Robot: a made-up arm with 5 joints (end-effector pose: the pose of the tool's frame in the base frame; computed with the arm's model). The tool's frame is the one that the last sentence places. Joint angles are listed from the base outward.
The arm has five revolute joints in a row. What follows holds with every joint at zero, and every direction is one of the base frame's. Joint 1 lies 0.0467 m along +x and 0.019 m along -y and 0.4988 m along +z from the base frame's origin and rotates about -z. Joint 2 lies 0.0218 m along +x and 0.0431 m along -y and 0.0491 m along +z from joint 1 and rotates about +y. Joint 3 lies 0.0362 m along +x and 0.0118 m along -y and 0.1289 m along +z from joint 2 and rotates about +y. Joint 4 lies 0.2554 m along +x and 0.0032 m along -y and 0.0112 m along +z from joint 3 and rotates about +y. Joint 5 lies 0.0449 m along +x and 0.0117 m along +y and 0.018 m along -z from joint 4 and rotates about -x. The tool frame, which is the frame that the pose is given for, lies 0.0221 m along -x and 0.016 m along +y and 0.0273 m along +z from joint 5; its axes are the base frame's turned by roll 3.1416, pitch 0 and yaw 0 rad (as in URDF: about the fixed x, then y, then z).
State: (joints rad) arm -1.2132 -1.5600 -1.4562 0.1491 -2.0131
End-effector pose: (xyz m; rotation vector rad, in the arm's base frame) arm -0.0131 -0.4016 0.6272 1.0566 -1.8479 -0.9356
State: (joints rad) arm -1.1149 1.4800 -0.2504 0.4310 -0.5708
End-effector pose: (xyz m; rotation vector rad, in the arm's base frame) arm 0.2044 0.1943 0.2627 1.8297 0.4610 -1.9469
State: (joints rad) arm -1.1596 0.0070 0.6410 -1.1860 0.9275
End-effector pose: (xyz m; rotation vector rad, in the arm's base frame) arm 0.1788 0.2466 0.5306 2.1631 1.0257 1.1967
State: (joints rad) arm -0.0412 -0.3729 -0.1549 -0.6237 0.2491
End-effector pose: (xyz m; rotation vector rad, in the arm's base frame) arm 0.2762 -0.0337 0.8421 2.4739 -0.1498 1.6095
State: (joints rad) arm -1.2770 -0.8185 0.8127 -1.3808 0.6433
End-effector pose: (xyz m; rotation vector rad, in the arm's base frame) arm 0.1262 0.1843 0.6965 -2.0112 -0.7764 -1.7989
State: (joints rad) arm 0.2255 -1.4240 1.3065 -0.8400 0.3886
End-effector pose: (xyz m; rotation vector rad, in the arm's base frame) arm 0.2018 -0.0764 0.6630 2.3642 -0.5151 1.1881
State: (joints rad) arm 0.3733 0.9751 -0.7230 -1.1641 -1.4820
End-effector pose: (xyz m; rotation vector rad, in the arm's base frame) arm 0.4046 -0.2367 0.5556 -1.6818 -0.4030 -1.0283
